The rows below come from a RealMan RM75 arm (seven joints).
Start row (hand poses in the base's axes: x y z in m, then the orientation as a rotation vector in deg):
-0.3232, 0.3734, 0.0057, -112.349, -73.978, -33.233
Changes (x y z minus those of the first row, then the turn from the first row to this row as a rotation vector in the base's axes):
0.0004, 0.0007, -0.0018, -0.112, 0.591, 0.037
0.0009, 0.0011, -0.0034, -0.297, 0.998, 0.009
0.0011, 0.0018, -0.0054, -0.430, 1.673, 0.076
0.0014, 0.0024, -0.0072, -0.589, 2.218, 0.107
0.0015, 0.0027, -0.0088, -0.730, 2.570, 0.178
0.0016, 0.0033, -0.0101, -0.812, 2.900, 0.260
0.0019, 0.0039, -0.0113, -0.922, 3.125, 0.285
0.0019, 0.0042, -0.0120, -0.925, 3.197, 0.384
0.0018, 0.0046, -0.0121, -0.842, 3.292, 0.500
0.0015, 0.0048, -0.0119, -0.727, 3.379, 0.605
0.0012, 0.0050, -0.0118, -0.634, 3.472, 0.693
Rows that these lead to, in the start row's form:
-0.3228, 0.3741, 0.0039, -112.444, -73.708, -32.534
-0.3223, 0.3745, 0.0023, -112.635, -73.529, -32.021
-0.3221, 0.3752, 0.0003, -112.723, -73.244, -31.209
-0.3218, 0.3758, -0.0015, -112.850, -73.018, -30.536
-0.3217, 0.3761, -0.0031, -112.924, -72.937, -30.056
-0.3216, 0.3767, -0.0044, -112.940, -72.849, -29.627
-0.3213, 0.3773, -0.0056, -113.017, -72.789, -29.319
-0.3213, 0.3776, -0.0063, -112.948, -72.835, -29.194
-0.3214, 0.3780, -0.0064, -112.797, -72.839, -29.085
-0.3217, 0.3782, -0.0062, -112.628, -72.821, -29.007
-0.3220, 0.3784, -0.0061, -112.490, -72.794, -28.919

